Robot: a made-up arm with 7 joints.
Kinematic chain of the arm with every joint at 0, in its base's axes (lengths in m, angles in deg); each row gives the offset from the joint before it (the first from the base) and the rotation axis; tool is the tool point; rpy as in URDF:
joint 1: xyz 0 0 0.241 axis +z
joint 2: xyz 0 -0.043 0.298 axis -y
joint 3: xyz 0 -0.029 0.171 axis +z
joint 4: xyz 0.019 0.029 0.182 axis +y
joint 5: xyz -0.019 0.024 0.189 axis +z
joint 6: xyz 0 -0.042 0.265 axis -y
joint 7: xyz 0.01 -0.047 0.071 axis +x
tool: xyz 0 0 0 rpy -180 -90 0
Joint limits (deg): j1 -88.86..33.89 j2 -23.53..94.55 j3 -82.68..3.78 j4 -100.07..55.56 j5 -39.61..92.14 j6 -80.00..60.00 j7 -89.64..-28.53
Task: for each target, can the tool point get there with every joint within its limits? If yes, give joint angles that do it. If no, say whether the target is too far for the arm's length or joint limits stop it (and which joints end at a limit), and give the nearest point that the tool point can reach.
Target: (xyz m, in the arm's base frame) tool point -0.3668 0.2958 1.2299
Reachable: yes | joints -31.42 20.11 -31.42 -36.44 76.25 27.30 -49.67
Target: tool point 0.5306 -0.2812 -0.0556
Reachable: no: joint limits stop it (at a limit: joint 1, joint 2, joint 4, joint 5) | nearest point 0.2533 0.1388 0.1889 | short by 0.560 m
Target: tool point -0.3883 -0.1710 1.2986
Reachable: yes | joints -40.89 21.22 -65.42 34.76 5.16 -11.86 -80.19
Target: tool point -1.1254 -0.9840 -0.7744
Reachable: no: too far | nearest point -0.5326 -0.4657 0.1278 | short by 1.197 m
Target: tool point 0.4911 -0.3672 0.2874
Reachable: no: joint limits stop it (at a limit: joint 1, joint 2, joint 4, joint 5, joint 6) | nearest point 0.3280 0.1384 0.3245 | short by 0.533 m
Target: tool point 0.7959 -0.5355 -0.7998
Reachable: no: too far | nearest point -0.0661 -0.2048 0.0378 | short by 1.247 m
